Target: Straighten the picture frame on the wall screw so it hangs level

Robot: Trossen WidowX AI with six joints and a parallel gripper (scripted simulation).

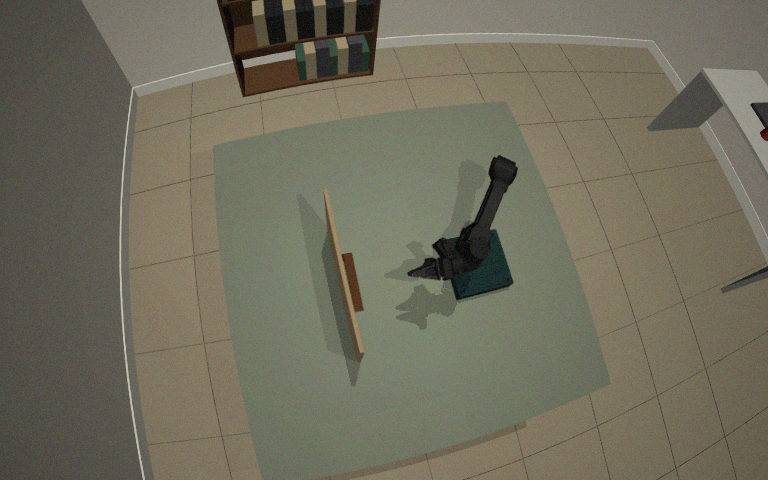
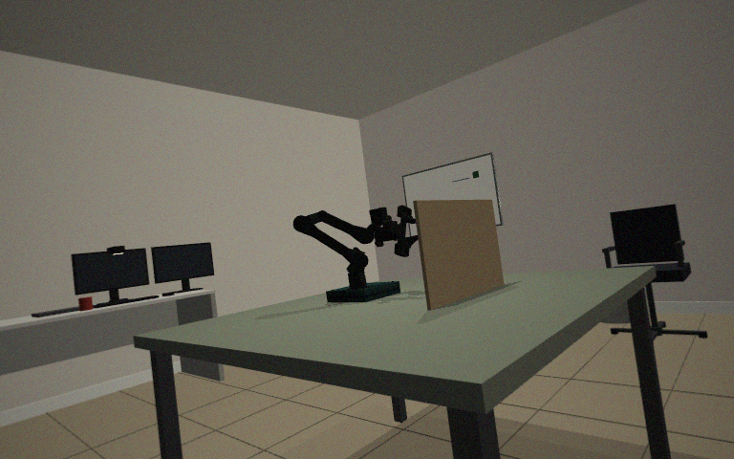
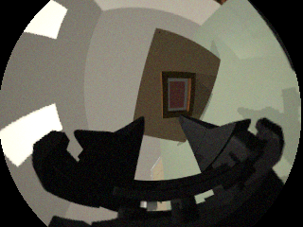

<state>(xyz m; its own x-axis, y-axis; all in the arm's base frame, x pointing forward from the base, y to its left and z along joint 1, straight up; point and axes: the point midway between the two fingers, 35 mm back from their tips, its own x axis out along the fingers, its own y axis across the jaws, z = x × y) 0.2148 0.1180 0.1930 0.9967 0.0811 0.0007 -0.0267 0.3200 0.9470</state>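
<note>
My gripper tip is 170 mm short of the brown picture frame, 20 mm to the left of it and 80 mm above it. From my gripper tip the other things lie so: tan wall board 180 mm ahead, 30 mm to the right, 80 mm below.
</note>
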